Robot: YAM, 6 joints.
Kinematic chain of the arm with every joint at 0, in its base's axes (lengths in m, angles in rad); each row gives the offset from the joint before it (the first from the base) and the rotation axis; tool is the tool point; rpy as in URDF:
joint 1: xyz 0 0 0.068 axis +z
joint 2: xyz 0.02 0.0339 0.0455 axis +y
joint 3: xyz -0.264 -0.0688 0 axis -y
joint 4: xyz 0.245 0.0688 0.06 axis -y
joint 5: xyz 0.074 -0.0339 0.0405 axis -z
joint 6: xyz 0.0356 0 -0.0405 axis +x
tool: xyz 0 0 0 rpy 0 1.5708 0
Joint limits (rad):
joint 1: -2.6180..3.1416
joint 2: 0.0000..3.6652
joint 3: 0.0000..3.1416
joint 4: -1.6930..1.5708
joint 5: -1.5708..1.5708
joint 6: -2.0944..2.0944
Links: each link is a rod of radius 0.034 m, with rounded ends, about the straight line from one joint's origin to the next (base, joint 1, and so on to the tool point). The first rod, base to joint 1, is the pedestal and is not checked.
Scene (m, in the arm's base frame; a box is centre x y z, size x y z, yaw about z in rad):
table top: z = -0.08
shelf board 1: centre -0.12 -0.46 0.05 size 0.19 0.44 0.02 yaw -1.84
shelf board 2: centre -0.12 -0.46 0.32 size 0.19 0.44 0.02 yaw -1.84
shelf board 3: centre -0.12 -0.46 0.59 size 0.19 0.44 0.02 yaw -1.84
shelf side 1: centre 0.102 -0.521 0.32 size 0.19 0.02 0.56 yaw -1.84
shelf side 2: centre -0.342 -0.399 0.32 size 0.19 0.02 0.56 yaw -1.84
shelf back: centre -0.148 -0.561 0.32 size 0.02 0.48 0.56 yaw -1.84
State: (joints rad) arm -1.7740 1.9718 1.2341 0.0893 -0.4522 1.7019
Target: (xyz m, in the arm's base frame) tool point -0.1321 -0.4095 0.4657
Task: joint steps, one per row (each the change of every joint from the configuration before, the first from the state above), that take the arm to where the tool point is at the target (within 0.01 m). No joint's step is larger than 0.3 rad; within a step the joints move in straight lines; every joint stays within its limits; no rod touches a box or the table.
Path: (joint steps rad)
1: 0.0128 -0.2244 -0.2311 -0.1133 -0.0228 0.0000
2: 0.0128 -0.2244 -0.2311 -0.1134 -0.0228 0.0000
3: -0.1140 -0.1899 0.2562 0.0839 0.0222 0.0000
4: -0.1140 -0.1900 0.2563 0.0838 0.0223 0.0000
5: 0.0204 0.2245 0.1852 0.0780 0.0168 0.0000
6: 0.0203 0.2244 0.1853 0.0780 0.0169 0.0000
7: 0.0204 0.2244 0.1853 0.0779 0.0168 0.0000

